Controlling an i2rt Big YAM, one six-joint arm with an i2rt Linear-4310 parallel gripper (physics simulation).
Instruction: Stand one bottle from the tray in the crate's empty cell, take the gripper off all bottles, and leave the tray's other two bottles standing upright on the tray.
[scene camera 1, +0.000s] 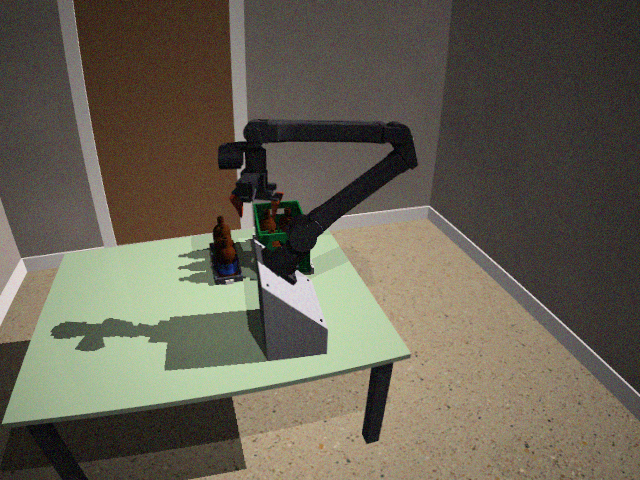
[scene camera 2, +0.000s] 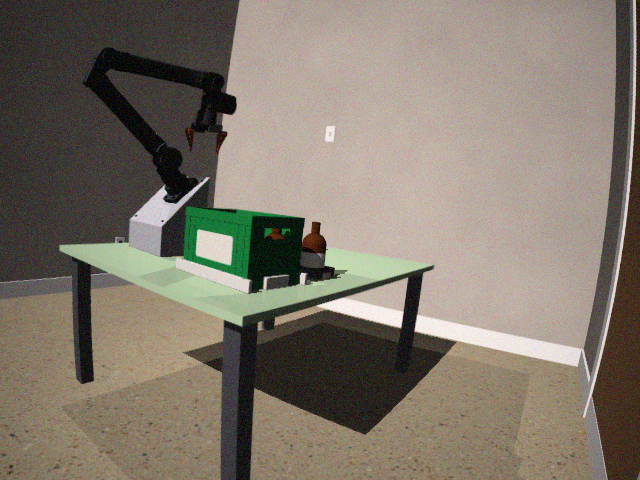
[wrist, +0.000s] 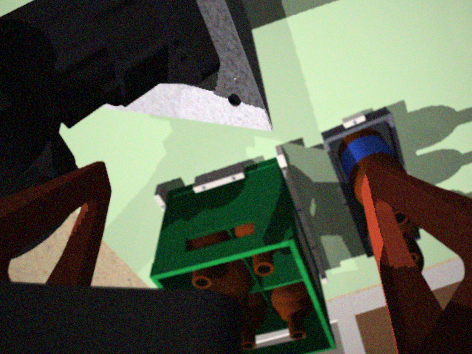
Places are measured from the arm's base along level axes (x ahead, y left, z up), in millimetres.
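Pixels of known places: gripper, between the fingertips: (scene camera 1: 257, 218) (scene camera 2: 203, 152) (wrist: 236, 175); arm's base, origin of its link: (scene camera 1: 277, 267) (scene camera 2: 181, 191) (wrist: 141, 15).
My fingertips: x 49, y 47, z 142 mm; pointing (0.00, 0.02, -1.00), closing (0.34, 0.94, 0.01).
For each thing: its top centre in the pictures, then the offset to it from my fingertips. "spot": a spot on its surface instead. Level surfaces: height alone.
- dark tray, a spot on its surface: (wrist: 386, 117) spot: dx +203, dy +151, dz -332 mm
- nearest bottle, centre of its top: (wrist: 398, 218) (scene camera 1: 224, 238) dx +258, dy +112, dz -197 mm
- tray bottle, centre of its top: (scene camera 2: 316, 222) (scene camera 1: 220, 217) dx +431, dy +129, dz -197 mm
- green crate, centre of its top: (wrist: 255, 319) (scene camera 2: 243, 211) (scene camera 1: 279, 216) dx +366, dy -103, dz -182 mm
- light green table, height of its surface: dz -357 mm
My gripper (scene camera 1: 257, 210) (scene camera 2: 204, 151) (wrist: 236, 175) is open and empty, high above the table; in the wrist view its right finger covers part of the tray bottles. The dark tray (scene camera 1: 227, 281) (wrist: 386, 117) holds brown bottles standing in a row. The nearest bottle (scene camera 1: 226, 254) (wrist: 369, 148) has a blue band; the others are partly hidden. A tray bottle (scene camera 2: 314, 242) with a pale label also shows in scene camera 2. The green crate (scene camera 1: 262, 241) (scene camera 2: 241, 253) (wrist: 180, 220) holds several upright brown bottles (scene camera 1: 267, 223) (wrist: 290, 302). The gripper body hides part of its inside, and I cannot tell which cell is empty.
The arm's grey base (scene camera 1: 292, 322) (scene camera 2: 145, 235) (wrist: 200, 107) stands close to the crate and the tray. Pale strips (scene camera 2: 212, 275) (wrist: 218, 183) lie along the crate's foot. All stand on the light green table (scene camera 1: 129, 382) (scene camera 2: 382, 263).
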